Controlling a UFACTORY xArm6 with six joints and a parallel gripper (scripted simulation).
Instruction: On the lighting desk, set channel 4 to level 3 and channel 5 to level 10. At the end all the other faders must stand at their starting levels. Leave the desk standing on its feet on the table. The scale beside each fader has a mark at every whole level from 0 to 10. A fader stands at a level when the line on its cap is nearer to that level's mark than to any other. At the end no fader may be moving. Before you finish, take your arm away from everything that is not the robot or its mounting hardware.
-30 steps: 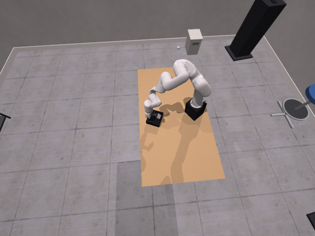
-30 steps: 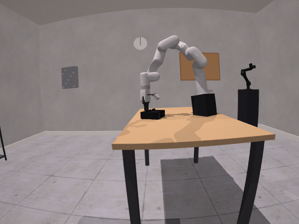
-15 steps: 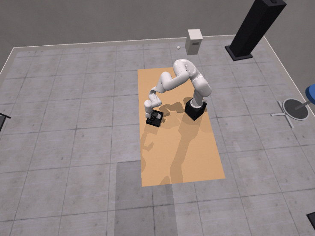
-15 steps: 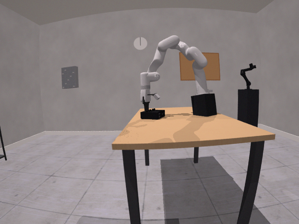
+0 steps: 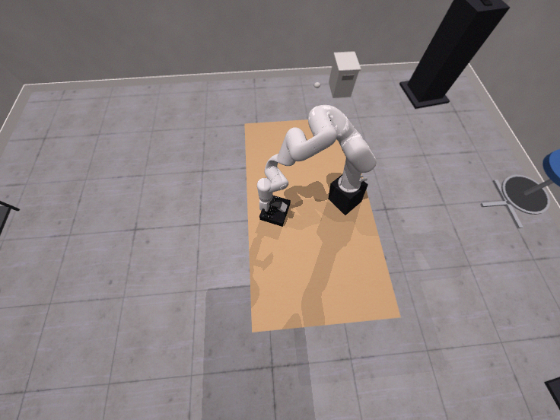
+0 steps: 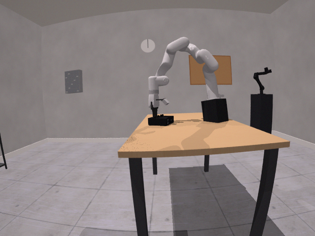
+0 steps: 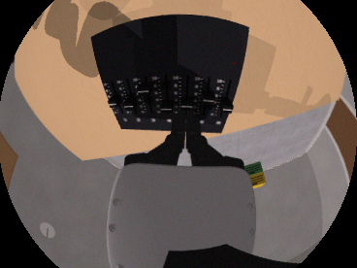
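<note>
Right now the fader cap is 30 mm behind my hand, 10 mm to the right of it and 10 mm below it.
</note>
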